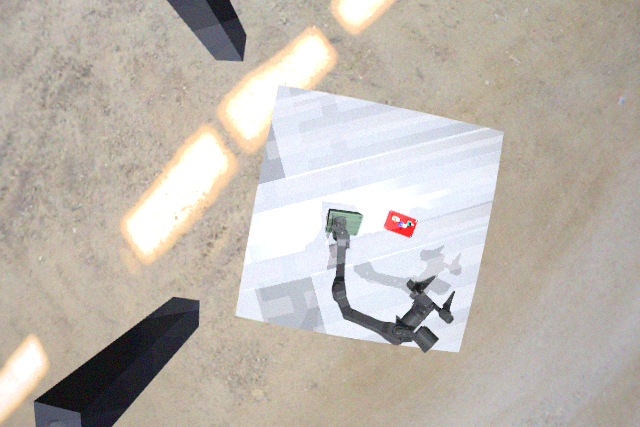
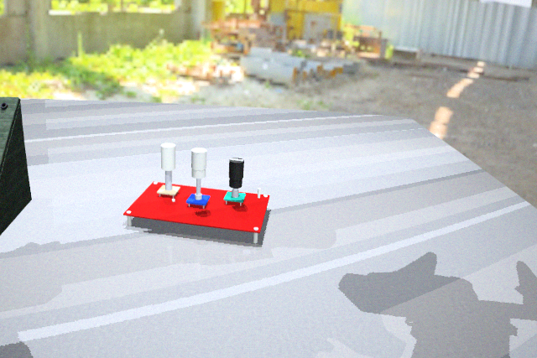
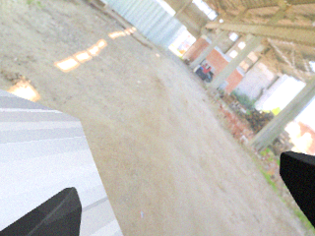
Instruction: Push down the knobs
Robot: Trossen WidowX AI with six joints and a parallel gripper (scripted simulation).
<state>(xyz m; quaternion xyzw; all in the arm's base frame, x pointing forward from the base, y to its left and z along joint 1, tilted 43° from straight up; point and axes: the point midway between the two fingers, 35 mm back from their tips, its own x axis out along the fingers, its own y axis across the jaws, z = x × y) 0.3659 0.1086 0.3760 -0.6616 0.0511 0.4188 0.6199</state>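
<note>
Right now my gripper tip is 30 mm past the grey knob, 150 mm to the right of it and 390 mm above it. Round my gripper tip: blue potentiometer: 30 mm behind, 150 mm to the left, 410 mm below; then black knob: 10 mm ahead, 160 mm to the left, 400 mm below; then teal potentiometer: 10 mm ahead, 160 mm to the left, 420 mm below.
</note>
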